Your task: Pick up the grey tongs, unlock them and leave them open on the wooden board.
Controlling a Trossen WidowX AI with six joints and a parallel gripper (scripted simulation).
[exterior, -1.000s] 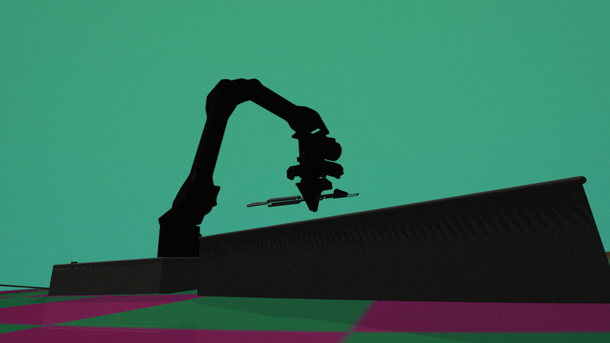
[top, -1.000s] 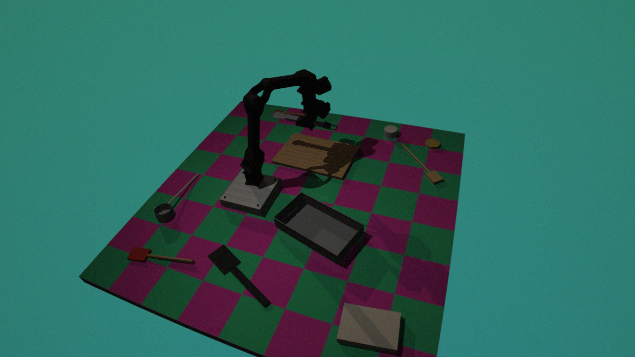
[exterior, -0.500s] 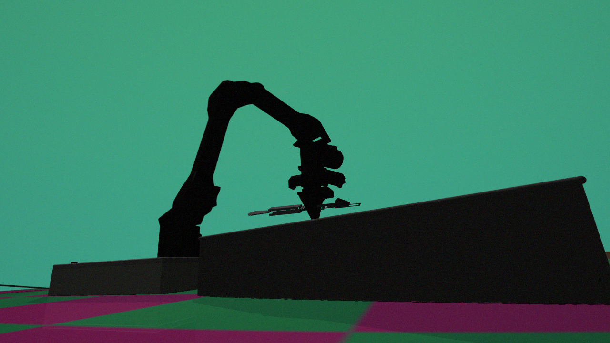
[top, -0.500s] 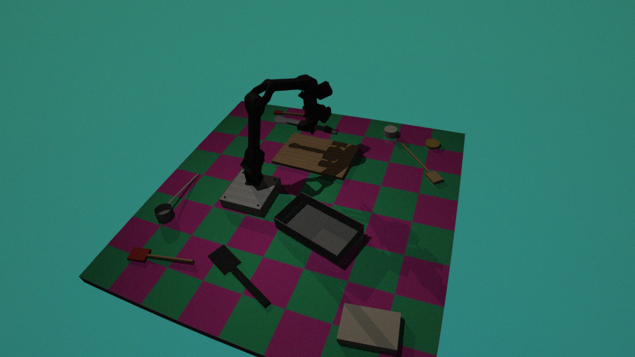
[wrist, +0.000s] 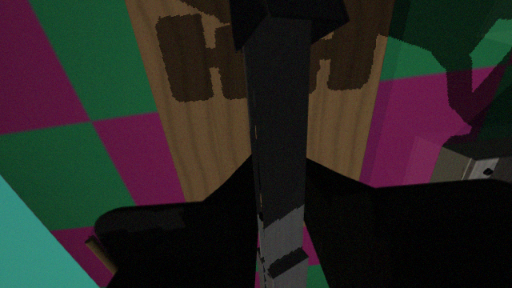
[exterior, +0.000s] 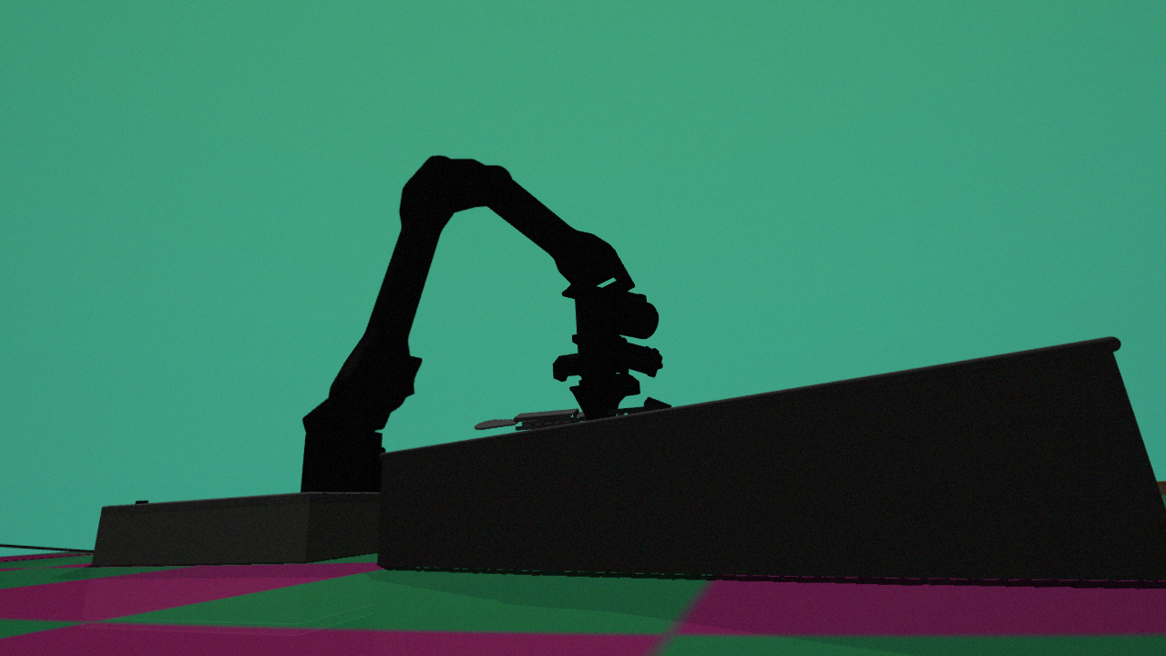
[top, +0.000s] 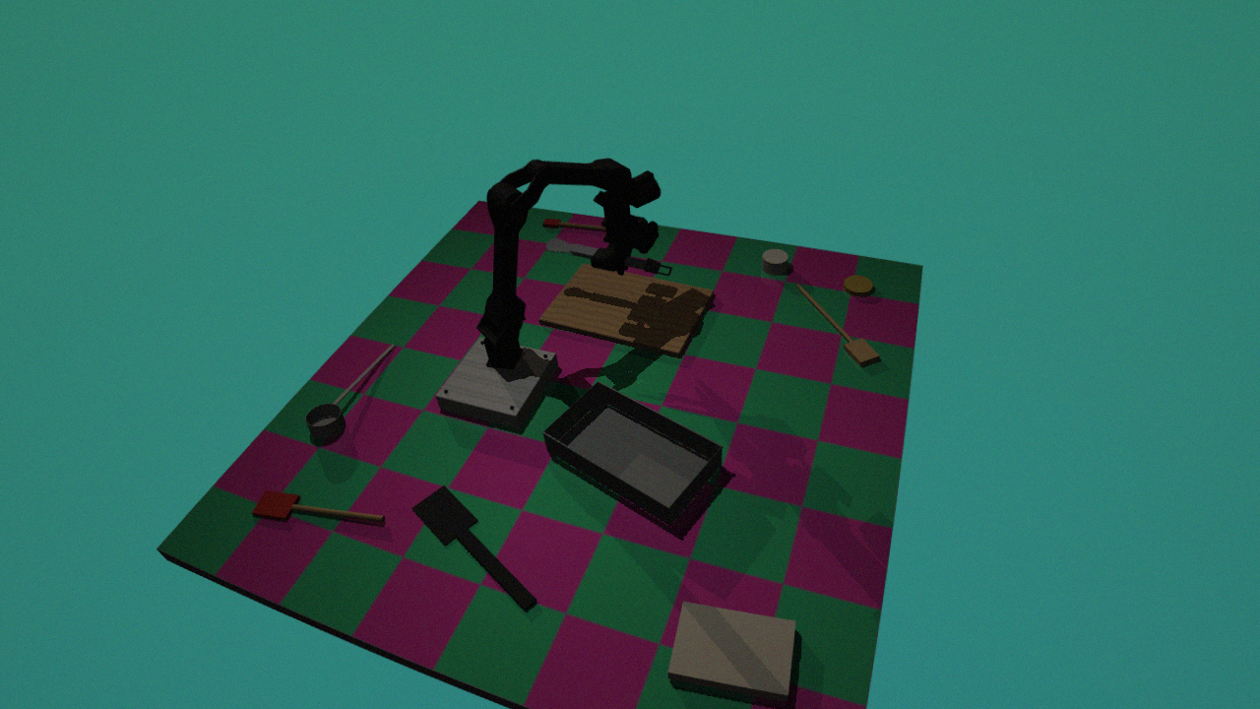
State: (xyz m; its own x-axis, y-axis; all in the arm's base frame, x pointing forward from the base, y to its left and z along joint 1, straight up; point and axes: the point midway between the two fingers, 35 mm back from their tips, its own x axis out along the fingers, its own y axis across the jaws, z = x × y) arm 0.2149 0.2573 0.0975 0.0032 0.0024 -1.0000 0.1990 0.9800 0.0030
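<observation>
Now: the wooden board 100 mm below my gripper tip and 10 mm to the right of it. Round my gripper tip: roasting tin (450 mm to the right, 110 mm ahead, 80 mm below); then black spatula (690 mm to the right, 140 mm behind, 100 mm below); then disc (550 mm ahead, 150 mm to the left, 100 mm below).
</observation>
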